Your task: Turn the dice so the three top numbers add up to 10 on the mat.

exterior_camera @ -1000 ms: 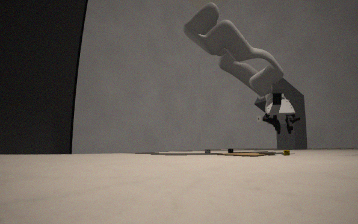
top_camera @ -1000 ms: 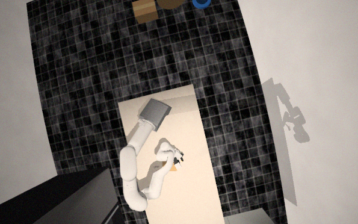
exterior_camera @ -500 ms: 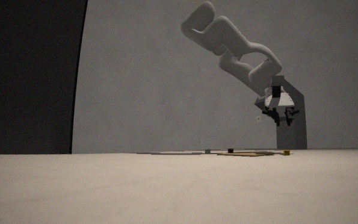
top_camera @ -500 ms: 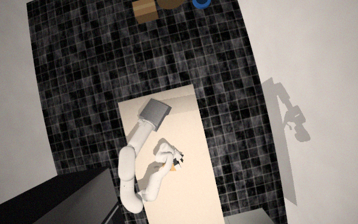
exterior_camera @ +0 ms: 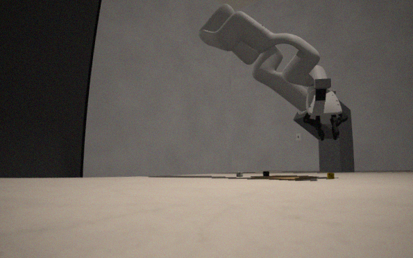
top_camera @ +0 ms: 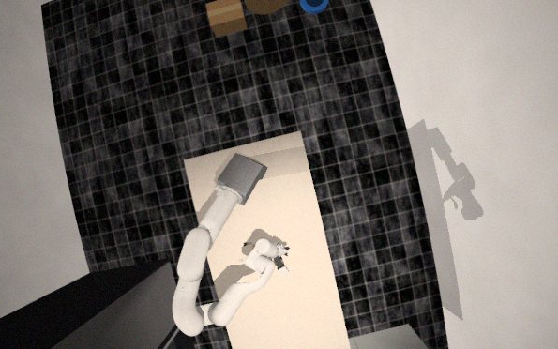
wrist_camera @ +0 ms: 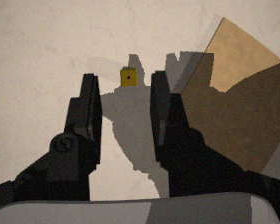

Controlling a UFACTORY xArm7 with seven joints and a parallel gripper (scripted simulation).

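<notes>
Right now the yellow die is 10 mm ahead of my hand and 120 mm below it. From my hand the other things lie so: pale die 80 mm behind, 270 mm to the right, 120 mm below; tan mat 20 mm behind, 130 mm to the right, 130 mm below; black die 150 mm behind, 180 mm to the right, 120 mm below.
</notes>
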